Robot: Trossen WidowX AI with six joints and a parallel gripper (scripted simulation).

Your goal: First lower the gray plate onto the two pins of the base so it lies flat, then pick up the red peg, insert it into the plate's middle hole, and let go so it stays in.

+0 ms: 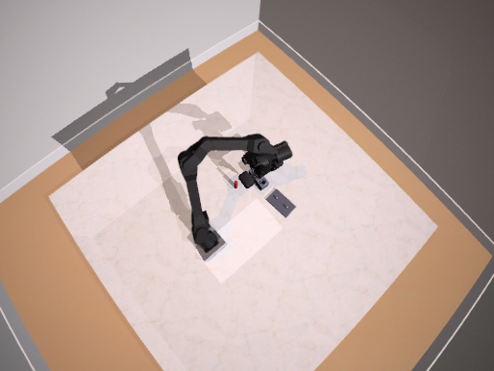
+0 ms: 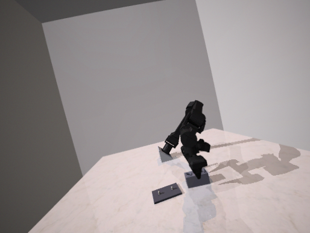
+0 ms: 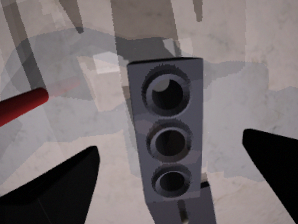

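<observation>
The gray plate is 1 cm below my gripper tip. Also, from my gripper tip: red peg 10 cm behind, 4 cm to the left, 1 cm below; dark base 15 cm to the right, 4 cm below, 1 cm ahead.
</observation>
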